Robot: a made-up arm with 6 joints.
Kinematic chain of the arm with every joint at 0, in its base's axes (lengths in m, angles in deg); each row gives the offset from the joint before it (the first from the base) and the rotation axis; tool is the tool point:
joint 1: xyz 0 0 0.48 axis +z
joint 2: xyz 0.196 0 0 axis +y
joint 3: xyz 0 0 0.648 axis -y
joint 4: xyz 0 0 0.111 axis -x
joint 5: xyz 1.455 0 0 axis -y
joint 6: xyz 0.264 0 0 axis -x
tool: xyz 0 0 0
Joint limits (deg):
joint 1: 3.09..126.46
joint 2: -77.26..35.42
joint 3: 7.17..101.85
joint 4: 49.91..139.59
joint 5: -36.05..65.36
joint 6: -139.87..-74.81
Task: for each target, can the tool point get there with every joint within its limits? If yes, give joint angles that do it. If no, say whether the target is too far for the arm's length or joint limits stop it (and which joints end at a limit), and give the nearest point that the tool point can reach.
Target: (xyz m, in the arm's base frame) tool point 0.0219 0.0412 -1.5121
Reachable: no: joint limits stop it (at a limit: joint 2, joint 3, joint 4, joint 5) | nearest point 0.9024 1.6976 0.2041 | short by 2.543 m
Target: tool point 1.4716 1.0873 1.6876
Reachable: yes | joints 30.61 7.95 21.53 67.13 50.05 -122.96
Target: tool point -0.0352 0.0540 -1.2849
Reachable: no: joint limits stop it (at a limit: joint 2, joint 3, joint 4, joint 5) | nearest point -1.0499 1.6106 0.2041 | short by 2.381 m
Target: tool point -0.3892 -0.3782 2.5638
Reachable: yes | joints 65.16 -43.76 49.80 77.61 48.91 -129.27
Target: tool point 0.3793 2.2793 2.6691
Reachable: no: too far | nearest point 0.2984 1.7929 2.1981 | short by 0.682 m
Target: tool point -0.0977 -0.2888 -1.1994
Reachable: no: joint limits stop it (at a limit: joint 2, joint 3, joint 4, joint 5) | nearest point -0.6452 -1.9073 0.3817 | short by 2.328 m
